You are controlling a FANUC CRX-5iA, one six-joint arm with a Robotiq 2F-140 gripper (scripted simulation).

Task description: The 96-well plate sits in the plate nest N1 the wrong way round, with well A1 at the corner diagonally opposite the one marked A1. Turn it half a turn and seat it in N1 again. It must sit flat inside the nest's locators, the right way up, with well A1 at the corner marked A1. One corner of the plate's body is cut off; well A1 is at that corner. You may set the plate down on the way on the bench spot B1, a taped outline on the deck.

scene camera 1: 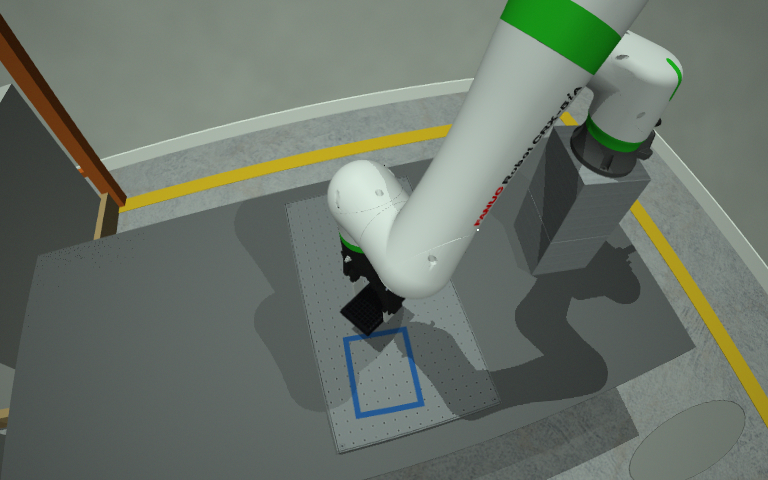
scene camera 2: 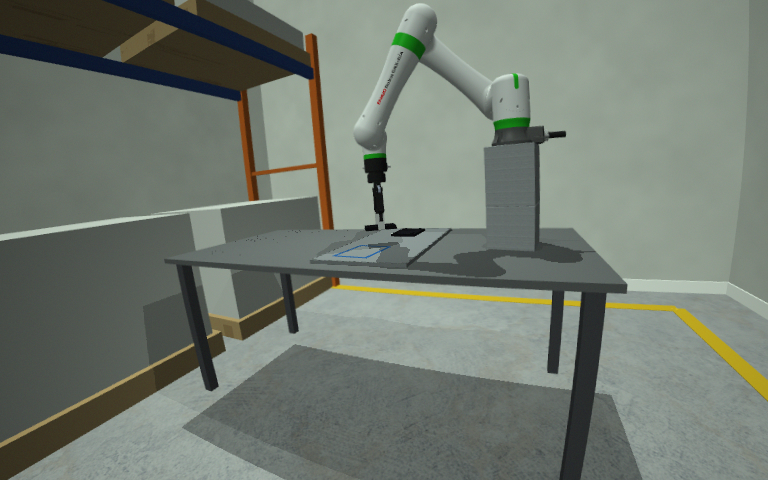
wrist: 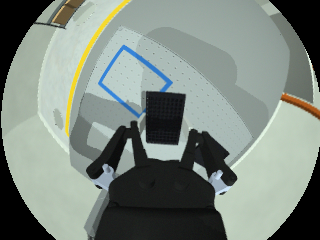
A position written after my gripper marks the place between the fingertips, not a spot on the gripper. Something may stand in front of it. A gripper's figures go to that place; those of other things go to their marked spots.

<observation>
My gripper (scene camera 1: pixel 373 305) is 92 cm from the lens. A black 96-well plate (scene camera 1: pixel 368 295): 93 cm from the lens.
</observation>
